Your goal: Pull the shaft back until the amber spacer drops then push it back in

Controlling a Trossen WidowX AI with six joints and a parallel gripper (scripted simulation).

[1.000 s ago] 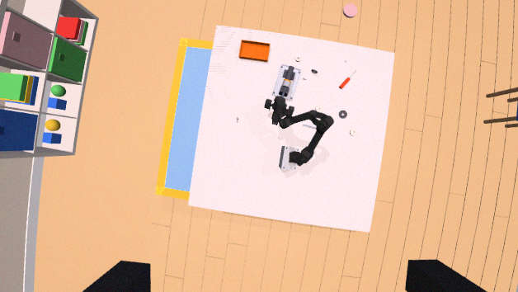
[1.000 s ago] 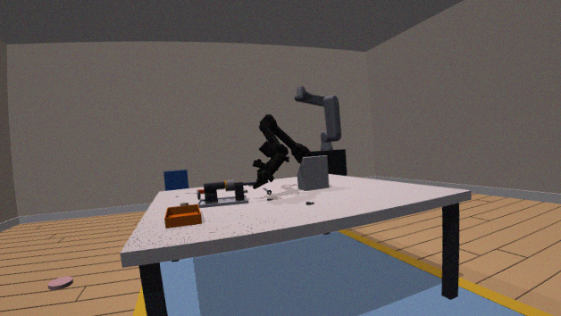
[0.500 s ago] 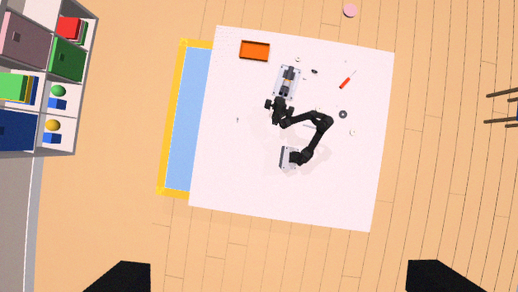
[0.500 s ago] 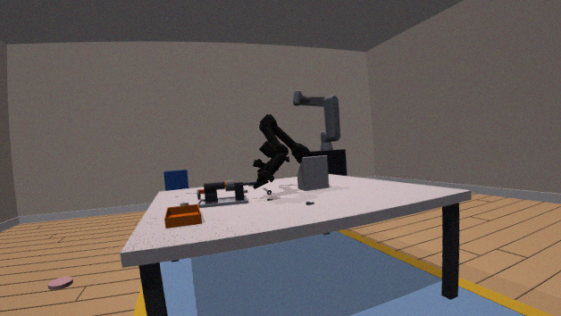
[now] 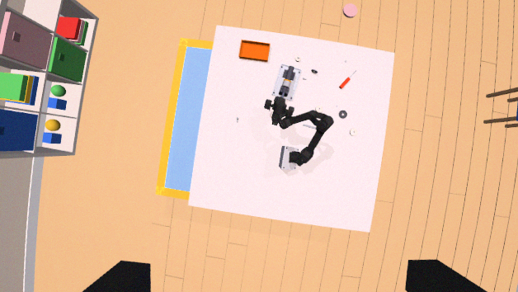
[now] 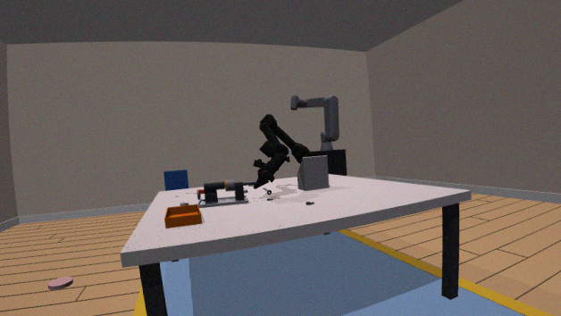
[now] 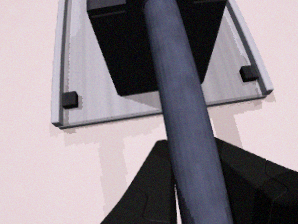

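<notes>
The grey-blue shaft is 5 cm ahead of my gripper tip, 3 cm above it and 1 cm to the right of it. From my gripper tip the other things lie so: amber spacer 13 cm ahead, 3 cm to the right, 2 cm above; then orange tray 36 cm ahead, 19 cm to the left, 5 cm below.
</notes>
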